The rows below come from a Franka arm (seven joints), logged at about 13 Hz.
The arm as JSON. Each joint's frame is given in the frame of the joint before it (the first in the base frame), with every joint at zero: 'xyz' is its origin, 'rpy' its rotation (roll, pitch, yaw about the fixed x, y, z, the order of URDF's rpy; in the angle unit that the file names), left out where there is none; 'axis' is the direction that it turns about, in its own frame. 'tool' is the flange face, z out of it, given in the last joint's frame.
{
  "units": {
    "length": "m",
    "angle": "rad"
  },
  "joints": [
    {
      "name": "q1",
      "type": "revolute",
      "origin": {
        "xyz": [
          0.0,
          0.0,
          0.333
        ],
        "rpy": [
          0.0,
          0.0,
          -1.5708
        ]
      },
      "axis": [
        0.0,
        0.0,
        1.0
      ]
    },
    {
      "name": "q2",
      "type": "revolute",
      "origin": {
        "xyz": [
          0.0,
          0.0,
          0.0
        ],
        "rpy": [
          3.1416,
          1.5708,
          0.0
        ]
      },
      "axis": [
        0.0,
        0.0,
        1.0
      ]
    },
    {
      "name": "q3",
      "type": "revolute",
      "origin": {
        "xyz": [
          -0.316,
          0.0,
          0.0
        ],
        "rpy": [
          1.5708,
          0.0,
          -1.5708
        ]
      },
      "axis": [
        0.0,
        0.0,
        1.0
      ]
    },
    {
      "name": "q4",
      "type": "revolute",
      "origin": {
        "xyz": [
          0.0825,
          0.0,
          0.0
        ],
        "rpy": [
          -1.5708,
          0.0,
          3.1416
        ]
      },
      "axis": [
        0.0,
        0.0,
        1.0
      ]
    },
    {
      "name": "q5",
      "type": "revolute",
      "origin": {
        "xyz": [
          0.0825,
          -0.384,
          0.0
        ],
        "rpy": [
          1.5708,
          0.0,
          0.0
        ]
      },
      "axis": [
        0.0,
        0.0,
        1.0
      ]
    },
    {
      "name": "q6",
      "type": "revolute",
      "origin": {
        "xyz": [
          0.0,
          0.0,
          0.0
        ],
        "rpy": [
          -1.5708,
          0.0,
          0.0
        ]
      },
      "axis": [
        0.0,
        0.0,
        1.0
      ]
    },
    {
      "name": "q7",
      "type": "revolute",
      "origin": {
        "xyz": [
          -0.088,
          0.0,
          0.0
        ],
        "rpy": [
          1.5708,
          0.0,
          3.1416
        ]
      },
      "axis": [
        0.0,
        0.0,
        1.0
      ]
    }
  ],
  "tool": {
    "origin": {
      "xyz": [
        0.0,
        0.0,
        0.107
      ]
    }
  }
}
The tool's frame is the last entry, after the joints.
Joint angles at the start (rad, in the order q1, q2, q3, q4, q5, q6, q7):
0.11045, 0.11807, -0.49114, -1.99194, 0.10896, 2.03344, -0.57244
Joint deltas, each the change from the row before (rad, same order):
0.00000, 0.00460, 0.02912, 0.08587, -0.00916, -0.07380, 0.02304
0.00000, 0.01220, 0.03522, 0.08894, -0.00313, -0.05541, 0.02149
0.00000, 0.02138, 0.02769, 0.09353, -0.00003, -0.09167, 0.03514
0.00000, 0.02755, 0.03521, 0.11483, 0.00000, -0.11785, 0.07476
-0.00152, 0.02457, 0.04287, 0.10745, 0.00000, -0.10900, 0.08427
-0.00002, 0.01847, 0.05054, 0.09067, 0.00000, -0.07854, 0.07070
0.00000, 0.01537, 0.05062, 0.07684, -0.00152, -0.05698, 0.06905
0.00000, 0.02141, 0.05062, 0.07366, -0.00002, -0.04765, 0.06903
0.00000, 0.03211, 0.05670, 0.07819, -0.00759, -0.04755, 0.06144
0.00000, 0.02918, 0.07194, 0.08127, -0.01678, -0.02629, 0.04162
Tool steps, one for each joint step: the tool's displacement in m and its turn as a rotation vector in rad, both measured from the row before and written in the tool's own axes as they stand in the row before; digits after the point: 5 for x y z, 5 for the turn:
0.01742, -0.01330, -0.02986, -0.00730, 0.00109, -0.01756
0.02019, -0.01670, -0.02902, -0.01234, 0.01473, -0.02212
0.01542, -0.01568, -0.02330, 0.00640, -0.01993, 0.00007
0.01522, -0.02230, -0.02718, 0.00917, -0.03146, 0.03047
0.01081, -0.02722, -0.02529, 0.00711, -0.02857, 0.03445
0.00767, -0.03184, -0.02240, 0.00225, -0.01059, 0.01310
0.00478, -0.03077, -0.01906, -0.00032, -0.00024, 0.01279
0.00452, -0.03002, -0.01452, 0.00169, 0.00030, 0.01358
0.00517, -0.03133, -0.00959, -0.00314, -0.00668, 0.00226
0.00342, -0.03646, -0.01372, -0.00595, 0.02021, -0.02932

